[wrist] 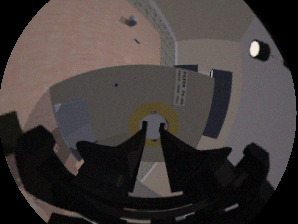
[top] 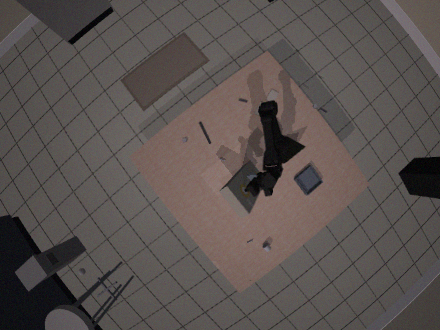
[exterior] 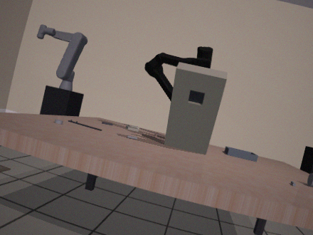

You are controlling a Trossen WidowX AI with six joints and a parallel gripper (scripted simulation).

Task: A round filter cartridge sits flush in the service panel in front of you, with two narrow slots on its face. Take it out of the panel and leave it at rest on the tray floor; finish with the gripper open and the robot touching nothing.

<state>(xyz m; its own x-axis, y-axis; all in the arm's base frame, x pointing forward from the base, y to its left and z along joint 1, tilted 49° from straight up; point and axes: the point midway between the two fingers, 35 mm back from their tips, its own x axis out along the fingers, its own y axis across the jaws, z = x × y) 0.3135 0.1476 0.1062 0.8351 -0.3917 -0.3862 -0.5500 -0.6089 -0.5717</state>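
Right now the round filter cartridge is 20 mm ahead of my gripper tip and 10 mm below it. The rest, counted from my gripper tip: grey service panel (90 mm below, 30 mm behind); then blue-grey tray (420 mm behind, 260 mm to the left, 240 mm below).
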